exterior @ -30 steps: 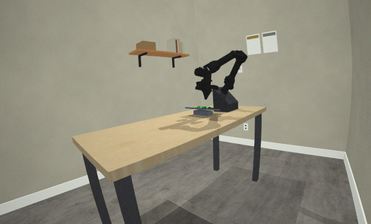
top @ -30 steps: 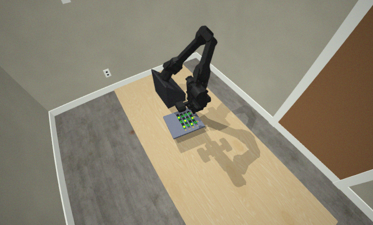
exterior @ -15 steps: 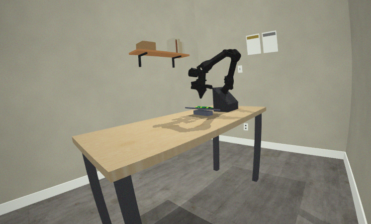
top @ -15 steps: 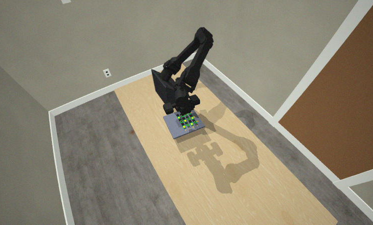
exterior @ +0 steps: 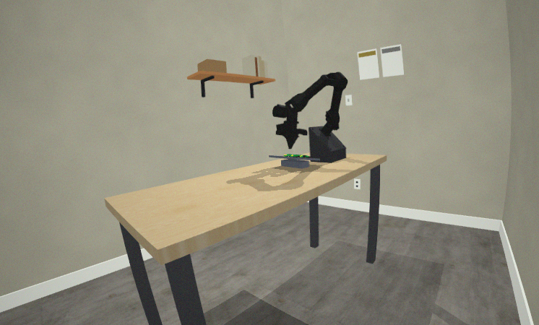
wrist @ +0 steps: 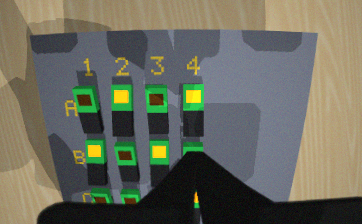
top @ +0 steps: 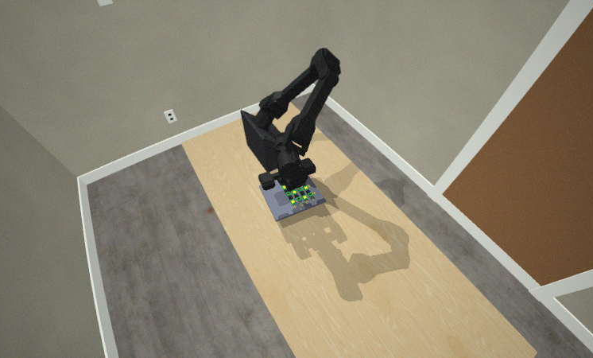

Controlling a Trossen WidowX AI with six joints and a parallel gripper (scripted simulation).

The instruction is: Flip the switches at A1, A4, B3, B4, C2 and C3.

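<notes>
Now: hand 60 mm above the switch A4, 30 mm short of it and 10 mm to the left of it. From my hand the other things lie so: switch A3: 60 mm below, 30 mm ahead, 20 mm to the left; switch B4: 70 mm below, 10 mm behind; switch B3: 70 mm below, 20 mm to the left, 10 mm behind.
</notes>
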